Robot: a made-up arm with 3 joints. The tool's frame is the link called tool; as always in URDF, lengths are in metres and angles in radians. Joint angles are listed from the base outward. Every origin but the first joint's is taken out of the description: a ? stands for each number. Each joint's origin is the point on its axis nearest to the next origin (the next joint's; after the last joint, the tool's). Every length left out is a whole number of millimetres.
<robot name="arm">
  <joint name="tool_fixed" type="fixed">
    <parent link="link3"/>
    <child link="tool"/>
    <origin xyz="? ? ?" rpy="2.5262 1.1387 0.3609"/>
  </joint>
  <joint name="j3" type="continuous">
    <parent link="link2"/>
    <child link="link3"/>
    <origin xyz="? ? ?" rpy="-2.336 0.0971 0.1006"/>
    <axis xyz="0 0 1"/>
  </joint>
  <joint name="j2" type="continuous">
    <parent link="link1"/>
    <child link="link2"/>
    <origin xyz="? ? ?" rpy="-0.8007 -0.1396 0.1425"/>
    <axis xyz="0 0 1"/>
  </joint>
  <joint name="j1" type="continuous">
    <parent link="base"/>
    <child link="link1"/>
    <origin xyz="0.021 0.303 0.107" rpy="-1.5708 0 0"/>
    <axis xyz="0 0 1"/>
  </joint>
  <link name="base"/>
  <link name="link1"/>
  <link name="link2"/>
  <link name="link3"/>
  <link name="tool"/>
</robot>
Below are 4 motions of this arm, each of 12 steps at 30 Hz.
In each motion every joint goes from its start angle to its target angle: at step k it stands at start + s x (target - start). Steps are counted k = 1, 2, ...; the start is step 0. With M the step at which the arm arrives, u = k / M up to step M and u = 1 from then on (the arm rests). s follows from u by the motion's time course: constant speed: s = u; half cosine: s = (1 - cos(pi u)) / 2; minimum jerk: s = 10 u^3 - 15 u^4 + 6 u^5.
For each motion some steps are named. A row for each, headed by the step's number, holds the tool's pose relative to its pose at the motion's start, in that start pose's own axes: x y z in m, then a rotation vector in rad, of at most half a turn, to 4 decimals.
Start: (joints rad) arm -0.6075 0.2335 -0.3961
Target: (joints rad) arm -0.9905 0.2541 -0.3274
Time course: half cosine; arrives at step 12
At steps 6, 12:
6: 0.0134 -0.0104 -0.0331 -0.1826 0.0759 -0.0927
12: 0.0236 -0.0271 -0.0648 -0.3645 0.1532 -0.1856

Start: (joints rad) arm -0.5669 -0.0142 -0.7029
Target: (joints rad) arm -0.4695 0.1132 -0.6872
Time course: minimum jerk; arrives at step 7
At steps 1, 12:
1: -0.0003 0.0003 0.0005 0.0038 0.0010 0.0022
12: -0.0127 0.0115 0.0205 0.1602 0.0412 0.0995

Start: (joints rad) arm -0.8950 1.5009 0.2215
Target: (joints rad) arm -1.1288 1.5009 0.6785
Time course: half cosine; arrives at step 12
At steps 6, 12:
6: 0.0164 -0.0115 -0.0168 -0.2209 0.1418 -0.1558
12: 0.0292 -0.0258 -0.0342 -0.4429 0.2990 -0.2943

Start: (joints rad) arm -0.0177 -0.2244 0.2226
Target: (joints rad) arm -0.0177 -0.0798 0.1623
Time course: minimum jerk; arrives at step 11
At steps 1, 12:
1: -0.0001 0.0000 0.0000 0.0008 -0.0001 0.0010
12: -0.0129 0.0024 0.0072 0.1174 -0.0074 0.1508

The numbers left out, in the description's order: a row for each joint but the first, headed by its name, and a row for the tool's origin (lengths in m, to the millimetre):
tool: 0.023 -0.012 0
j3: 0.066 0.023 0
j2: 0.009 0.119 0

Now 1 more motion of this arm.
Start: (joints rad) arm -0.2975 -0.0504 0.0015
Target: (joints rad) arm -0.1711 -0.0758 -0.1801
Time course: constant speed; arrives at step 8
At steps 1, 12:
1: -0.0010 -0.0008 0.0030 0.0336 -0.0094 0.0102
12: -0.0085 -0.0084 0.0234 0.2689 -0.0755 0.0816

